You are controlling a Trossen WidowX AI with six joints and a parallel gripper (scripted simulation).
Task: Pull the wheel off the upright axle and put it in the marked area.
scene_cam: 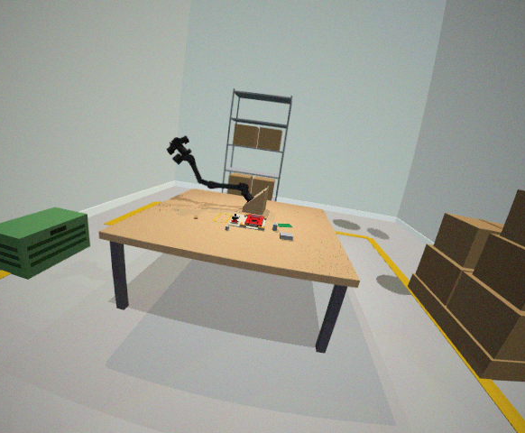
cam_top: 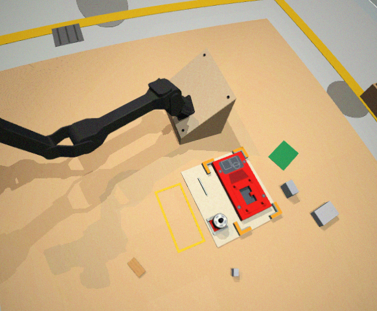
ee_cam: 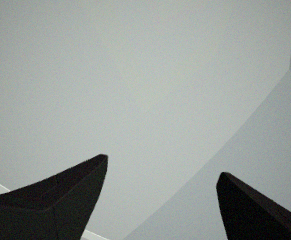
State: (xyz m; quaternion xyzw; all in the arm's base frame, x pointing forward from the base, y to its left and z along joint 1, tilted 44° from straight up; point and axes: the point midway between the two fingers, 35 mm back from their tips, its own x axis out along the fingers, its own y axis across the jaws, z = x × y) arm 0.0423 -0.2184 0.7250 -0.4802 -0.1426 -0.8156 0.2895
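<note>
My gripper tip is 70 cm to the right of the wheel, 42 cm above it and 29 cm short of it. From my gripper tip the other things lie so: green square 101 cm to the left, 46 cm below, 12 cm ahead; then small wooden block 46 cm to the left, 46 cm below, 35 cm ahead; then small grey cube 71 cm to the left, 45 cm below, 43 cm ahead.
</note>
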